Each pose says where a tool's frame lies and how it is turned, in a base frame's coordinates. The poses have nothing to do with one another.
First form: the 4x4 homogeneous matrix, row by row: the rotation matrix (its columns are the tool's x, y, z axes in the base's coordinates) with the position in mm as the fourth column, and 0 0 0 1 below. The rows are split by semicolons.
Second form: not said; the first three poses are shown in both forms.
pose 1, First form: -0.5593 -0.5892 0.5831 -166.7; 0.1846 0.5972 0.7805 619.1; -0.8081 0.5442 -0.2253 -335.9; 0 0 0 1
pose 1, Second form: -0.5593 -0.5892 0.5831 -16.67; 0.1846 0.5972 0.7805 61.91; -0.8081 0.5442 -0.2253 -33.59; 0 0 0 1
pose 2, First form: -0.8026 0.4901 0.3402 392.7; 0.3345 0.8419 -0.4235 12.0; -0.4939 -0.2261 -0.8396 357.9; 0 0 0 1
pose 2, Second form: -0.8026 0.4901 0.3402 39.27; 0.3345 0.8419 -0.4235 1.20; -0.4939 -0.2261 -0.8396 35.79; 0 0 0 1
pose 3, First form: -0.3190 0.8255 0.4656 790.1; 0.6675 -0.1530 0.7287 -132.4; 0.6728 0.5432 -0.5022 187.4; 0 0 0 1
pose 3, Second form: -0.3190 0.8255 0.4656 79.01; 0.6675 -0.1530 0.7287 -13.24; 0.6728 0.5432 -0.5022 18.74; 0 0 0 1
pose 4, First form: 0.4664 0.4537 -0.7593 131.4; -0.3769 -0.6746 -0.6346 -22.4; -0.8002 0.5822 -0.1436 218.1; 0 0 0 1
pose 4, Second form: 0.4664 0.4537 -0.7593 13.14; -0.3769 -0.6746 -0.6346 -2.24; -0.8002 0.5822 -0.1436 21.81; 0 0 0 1
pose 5, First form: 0.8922 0.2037 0.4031 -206.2; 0.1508 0.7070 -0.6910 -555.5; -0.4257 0.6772 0.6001 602.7; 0 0 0 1
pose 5, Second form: 0.8922 0.2037 0.4031 -20.62; 0.1508 0.7070 -0.6910 -55.55; -0.4257 0.6772 0.6001 60.27; 0 0 0 1
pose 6, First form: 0.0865 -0.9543 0.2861 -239.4; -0.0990 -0.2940 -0.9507 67.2; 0.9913 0.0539 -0.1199 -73.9; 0 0 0 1
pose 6, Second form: 0.0865 -0.9543 0.2861 -23.94; -0.0990 -0.2940 -0.9507 6.72; 0.9913 0.0539 -0.1199 -7.39; 0 0 0 1
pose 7, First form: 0.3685 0.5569 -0.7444 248.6; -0.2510 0.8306 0.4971 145.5; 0.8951 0.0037 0.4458 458.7; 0 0 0 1
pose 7, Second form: 0.3685 0.5569 -0.7444 24.86; -0.2510 0.8306 0.4971 14.55; 0.8951 0.0037 0.4458 45.87; 0 0 0 1
